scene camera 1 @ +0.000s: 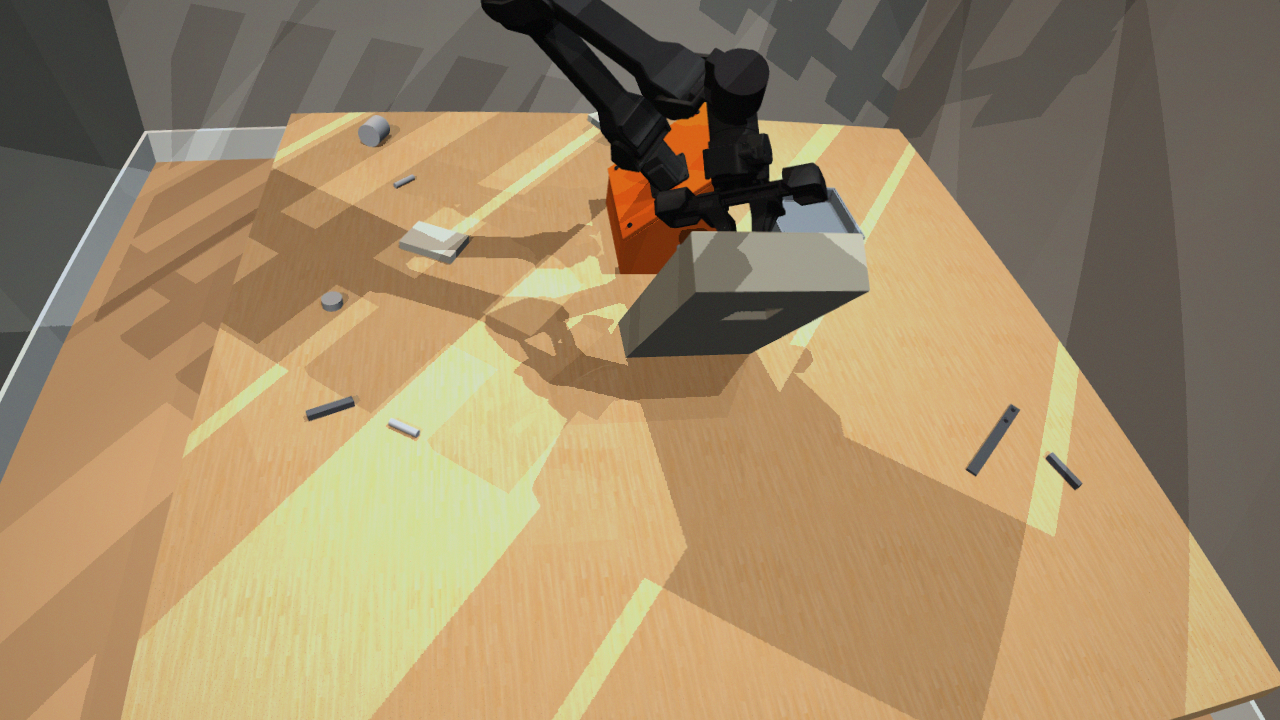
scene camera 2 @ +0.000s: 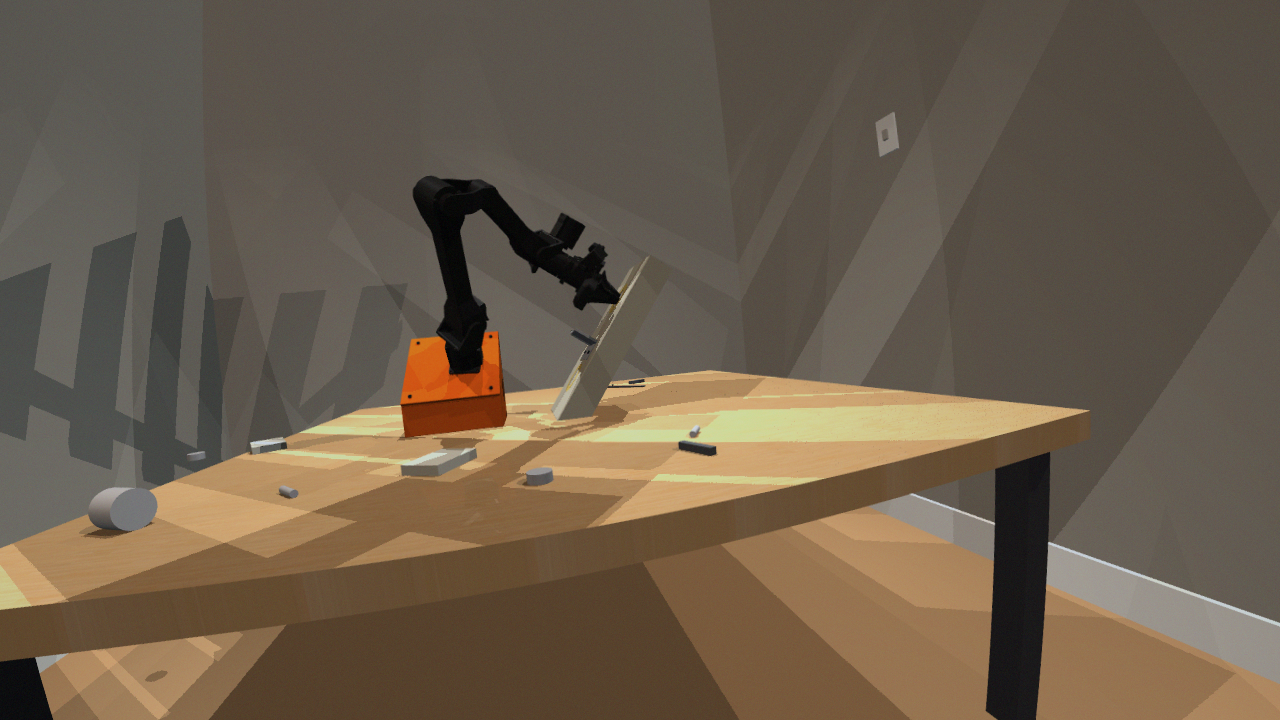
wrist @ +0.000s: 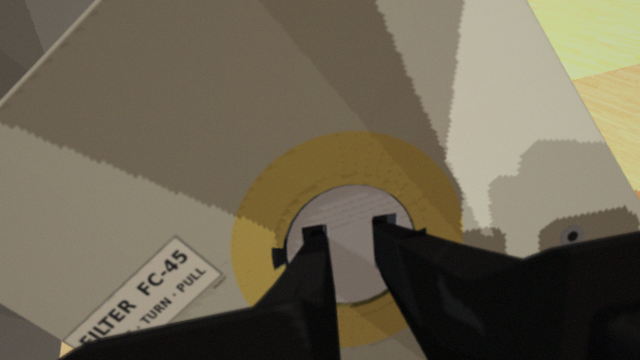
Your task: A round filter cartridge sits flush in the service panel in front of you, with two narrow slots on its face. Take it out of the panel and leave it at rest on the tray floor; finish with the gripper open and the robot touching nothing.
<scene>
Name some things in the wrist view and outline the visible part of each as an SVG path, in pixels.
My gripper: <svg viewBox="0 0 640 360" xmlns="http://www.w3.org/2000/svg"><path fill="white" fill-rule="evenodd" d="M325 232L321 229L310 234L280 277L254 306L99 338L79 345L57 360L341 360L335 286ZM372 220L374 258L377 267L399 311L428 360L640 360L640 231L554 247L522 259L504 255L504 253L445 240L382 220Z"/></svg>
A round filter cartridge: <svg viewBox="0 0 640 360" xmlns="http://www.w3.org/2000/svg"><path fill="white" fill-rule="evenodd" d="M380 188L362 184L347 184L330 188L314 196L301 207L291 221L286 233L287 258L290 263L313 231L324 230L328 241L336 302L348 303L365 300L387 289L374 258L372 220L378 219L413 230L409 216L403 206L393 196Z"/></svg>
</scene>
